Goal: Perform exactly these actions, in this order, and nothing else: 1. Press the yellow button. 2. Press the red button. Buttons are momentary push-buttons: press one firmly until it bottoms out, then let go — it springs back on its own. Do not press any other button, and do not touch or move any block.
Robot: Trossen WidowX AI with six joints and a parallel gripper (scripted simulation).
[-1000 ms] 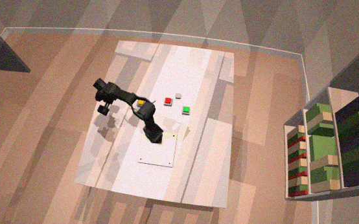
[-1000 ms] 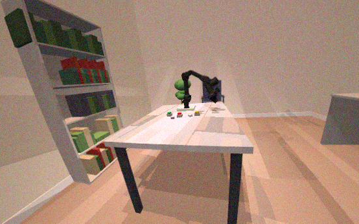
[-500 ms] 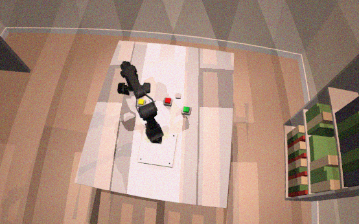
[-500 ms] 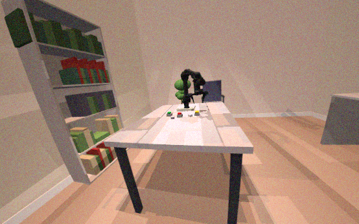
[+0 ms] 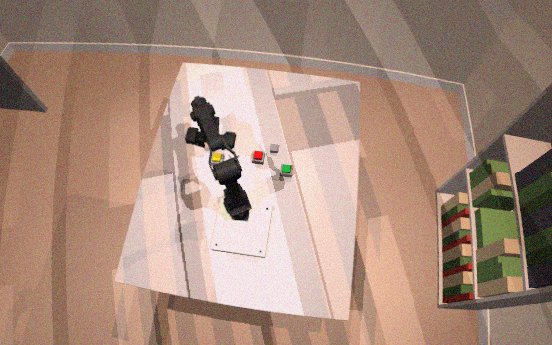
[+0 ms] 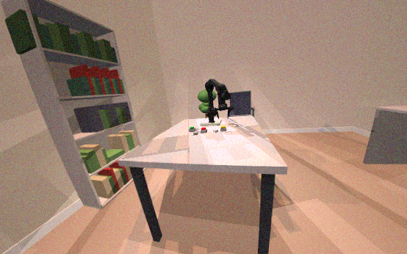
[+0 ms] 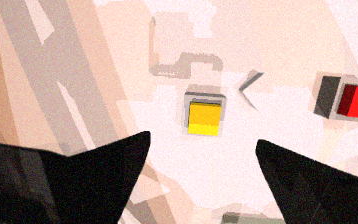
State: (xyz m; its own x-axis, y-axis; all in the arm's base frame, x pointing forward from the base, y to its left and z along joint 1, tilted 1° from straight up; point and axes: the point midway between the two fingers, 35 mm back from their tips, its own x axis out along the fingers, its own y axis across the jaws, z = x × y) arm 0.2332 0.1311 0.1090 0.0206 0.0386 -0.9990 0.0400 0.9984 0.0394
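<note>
The yellow button lies 1 cm behind my gripper tip and 7 cm below it. From my gripper tip the other things lie so: green button 3 cm behind, 29 cm to the right, 7 cm below; red button 2 cm ahead, 17 cm to the right, 7 cm below; small grey block 7 cm ahead, 23 cm to the right, 9 cm below.
</note>
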